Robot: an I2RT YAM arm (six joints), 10 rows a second.
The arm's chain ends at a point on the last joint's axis. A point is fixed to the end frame.
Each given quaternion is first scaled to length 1.
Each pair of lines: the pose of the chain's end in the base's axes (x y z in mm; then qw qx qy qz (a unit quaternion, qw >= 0)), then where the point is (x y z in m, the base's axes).
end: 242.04, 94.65, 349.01, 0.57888, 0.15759, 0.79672, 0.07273
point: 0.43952 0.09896 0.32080
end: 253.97, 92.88, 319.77, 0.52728, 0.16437, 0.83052, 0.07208
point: 0.44648 0.09921 0.26772
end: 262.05, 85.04, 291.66, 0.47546, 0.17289, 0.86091, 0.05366
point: 0.44661 0.08776 0.21588
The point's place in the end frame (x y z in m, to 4 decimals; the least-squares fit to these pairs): -0.0285 0.0286 0.1954
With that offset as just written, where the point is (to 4 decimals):
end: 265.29, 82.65, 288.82, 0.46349, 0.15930, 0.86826, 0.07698
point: 0.4480 0.0968 0.2100
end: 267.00, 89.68, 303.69, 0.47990, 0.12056, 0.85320, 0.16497
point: 0.4507 0.1379 0.2425
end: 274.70, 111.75, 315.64, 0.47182, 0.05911, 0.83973, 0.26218
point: 0.4470 0.2015 0.2700
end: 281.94, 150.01, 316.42, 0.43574, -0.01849, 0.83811, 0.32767
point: 0.4309 0.2757 0.2736
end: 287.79, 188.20, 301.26, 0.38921, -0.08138, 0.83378, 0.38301
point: 0.4095 0.3406 0.2591
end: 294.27, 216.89, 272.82, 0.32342, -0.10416, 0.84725, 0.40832
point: 0.3941 0.3812 0.2194
